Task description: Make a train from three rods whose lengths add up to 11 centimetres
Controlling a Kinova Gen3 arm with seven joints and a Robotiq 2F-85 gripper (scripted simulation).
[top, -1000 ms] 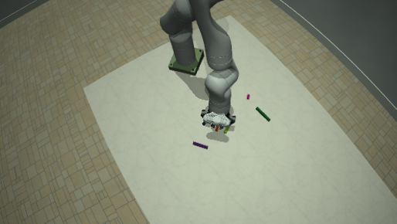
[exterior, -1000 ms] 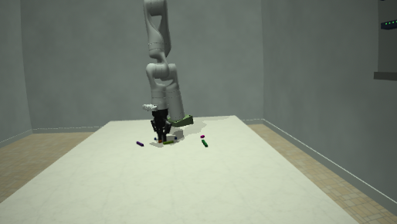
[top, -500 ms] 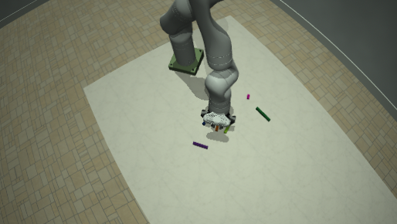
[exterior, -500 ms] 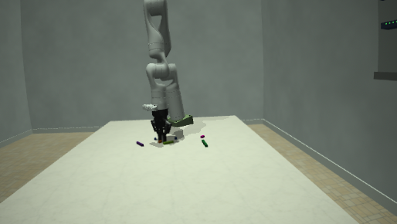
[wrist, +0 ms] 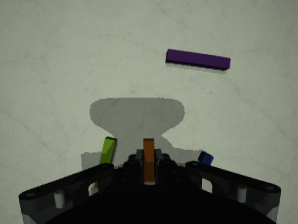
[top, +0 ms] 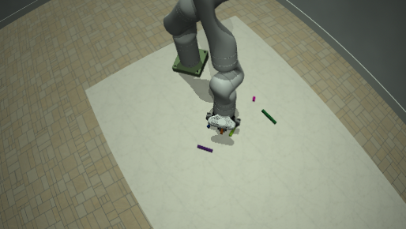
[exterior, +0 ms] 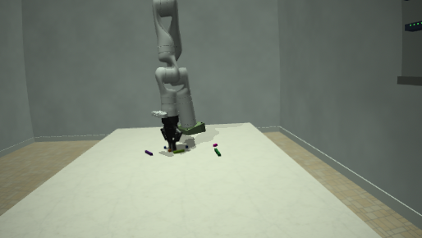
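Now: the orange rod 10 mm below my hand. Also, from my hand: lime rod (30 mm ahead, 30 mm to the left, 10 mm below); then magenta rod (60 mm behind, 190 mm to the left, 10 mm below); then purple rod (40 mm ahead, 100 mm to the right, 10 mm below).
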